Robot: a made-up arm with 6 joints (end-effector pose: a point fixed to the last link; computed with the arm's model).
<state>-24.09 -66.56 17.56 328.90 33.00 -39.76</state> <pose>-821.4 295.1 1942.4 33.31 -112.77 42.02</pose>
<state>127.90 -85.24 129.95 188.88 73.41 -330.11</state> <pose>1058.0 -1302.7 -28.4 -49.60 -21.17 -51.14</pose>
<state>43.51 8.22 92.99 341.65 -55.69 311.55</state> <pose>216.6 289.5 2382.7 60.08 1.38 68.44</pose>
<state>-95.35 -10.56 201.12 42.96 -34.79 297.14</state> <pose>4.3 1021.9 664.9 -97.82 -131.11 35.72</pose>
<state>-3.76 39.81 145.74 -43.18 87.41 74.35</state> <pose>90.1 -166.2 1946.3 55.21 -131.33 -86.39</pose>
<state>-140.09 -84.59 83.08 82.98 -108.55 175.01</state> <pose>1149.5 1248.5 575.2 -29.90 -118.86 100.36</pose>
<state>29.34 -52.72 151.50 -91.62 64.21 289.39</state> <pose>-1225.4 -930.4 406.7 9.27 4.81 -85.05</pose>
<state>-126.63 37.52 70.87 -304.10 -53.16 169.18</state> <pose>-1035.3 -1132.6 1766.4 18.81 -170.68 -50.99</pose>
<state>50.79 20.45 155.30 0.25 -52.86 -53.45</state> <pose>-209.9 -258.6 2064.1 77.95 -53.68 77.31</pose>
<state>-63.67 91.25 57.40 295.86 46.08 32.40</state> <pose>767.2 -1892.2 -35.8 18.18 -9.96 -104.53</pose>
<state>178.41 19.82 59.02 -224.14 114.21 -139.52</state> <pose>-1065.7 -119.1 1799.7 55.47 22.95 -99.52</pose>
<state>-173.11 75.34 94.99 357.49 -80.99 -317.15</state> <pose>-1903.5 -240.2 898.9 70.14 51.28 -123.55</pose>
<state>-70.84 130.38 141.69 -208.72 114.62 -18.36</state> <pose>628.1 -1496.3 -36.0 -69.05 33.48 68.38</pose>
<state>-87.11 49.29 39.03 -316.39 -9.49 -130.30</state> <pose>72.0 -1954.1 913.2 76.84 -59.38 -86.16</pose>
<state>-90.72 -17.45 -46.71 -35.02 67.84 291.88</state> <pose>-135.5 -882.6 1054.3 27.71 -106.57 -65.31</pose>
